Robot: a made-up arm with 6 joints.
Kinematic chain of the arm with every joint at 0, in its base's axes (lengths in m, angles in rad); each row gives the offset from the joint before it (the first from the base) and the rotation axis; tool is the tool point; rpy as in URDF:
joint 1: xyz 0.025 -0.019 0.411 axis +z
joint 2: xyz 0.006 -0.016 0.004 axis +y
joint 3: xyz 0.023 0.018 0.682 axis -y
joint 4: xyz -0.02 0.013 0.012 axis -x
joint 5: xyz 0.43 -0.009 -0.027 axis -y
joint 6: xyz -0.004 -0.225 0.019 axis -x
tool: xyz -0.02 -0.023 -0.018 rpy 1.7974 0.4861 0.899
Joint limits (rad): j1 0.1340..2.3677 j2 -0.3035..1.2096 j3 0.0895..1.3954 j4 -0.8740..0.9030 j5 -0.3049..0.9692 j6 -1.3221..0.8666
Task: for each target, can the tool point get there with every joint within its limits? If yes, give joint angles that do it. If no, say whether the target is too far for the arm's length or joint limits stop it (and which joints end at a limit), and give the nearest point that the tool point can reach.
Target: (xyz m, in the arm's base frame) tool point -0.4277 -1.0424 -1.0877
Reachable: no: too far | nearest point 0.6636 -0.0540 0.1896 | short by 1.949 m
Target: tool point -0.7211 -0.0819 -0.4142
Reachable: no: joint limits stop it (at a limit: joint 1, joint 2, joint 3, joint 4, joint 5) | nearest point -0.3753 0.5015 0.1840 | short by 0.904 m
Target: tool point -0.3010 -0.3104 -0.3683
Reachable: no: joint limits stop it (at a limit: joint 1, joint 2, joint 3, joint 4, joint 5) | nearest point -0.3616 0.5016 0.1807 | short by 0.982 m
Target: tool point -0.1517 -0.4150 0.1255
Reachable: no: joint limits stop it (at a limit: joint 1, joint 2, joint 3, joint 4, joint 5) | nearest point 0.6626 -0.0615 0.2012 | short by 0.891 m
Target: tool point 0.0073 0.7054 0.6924
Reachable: yes | joints 1.7899 0.5513 0.2729 -0.7313 0.7334 -0.3067
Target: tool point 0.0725 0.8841 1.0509
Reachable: yes | joints 1.7812 0.8206 1.0795 0.4573 0.7121 0.1401
